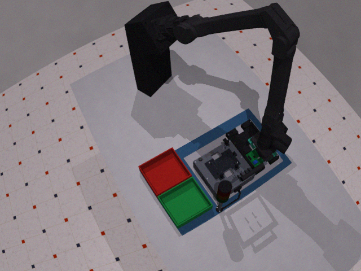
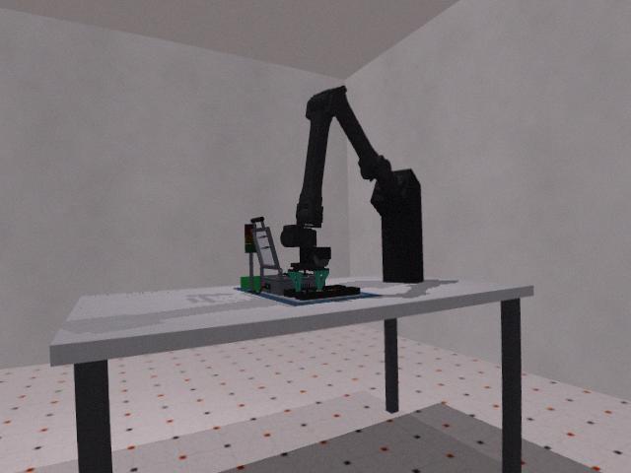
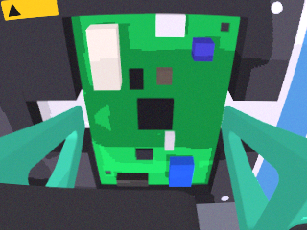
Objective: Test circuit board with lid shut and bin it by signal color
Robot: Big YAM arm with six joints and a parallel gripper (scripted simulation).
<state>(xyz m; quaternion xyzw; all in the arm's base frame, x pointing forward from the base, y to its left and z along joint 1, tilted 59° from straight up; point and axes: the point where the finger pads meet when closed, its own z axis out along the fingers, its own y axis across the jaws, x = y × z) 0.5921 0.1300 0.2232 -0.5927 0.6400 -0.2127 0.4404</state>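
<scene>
The green circuit board lies right at my hand. Also, from my hand: latch hook 130 mm to the right, 80 mm behind, 60 mm above; then tester lid 160 mm above, 150 mm to the right, 110 mm ahead; then tester plate 170 mm to the right, 50 mm above, 10 mm behind.
</scene>
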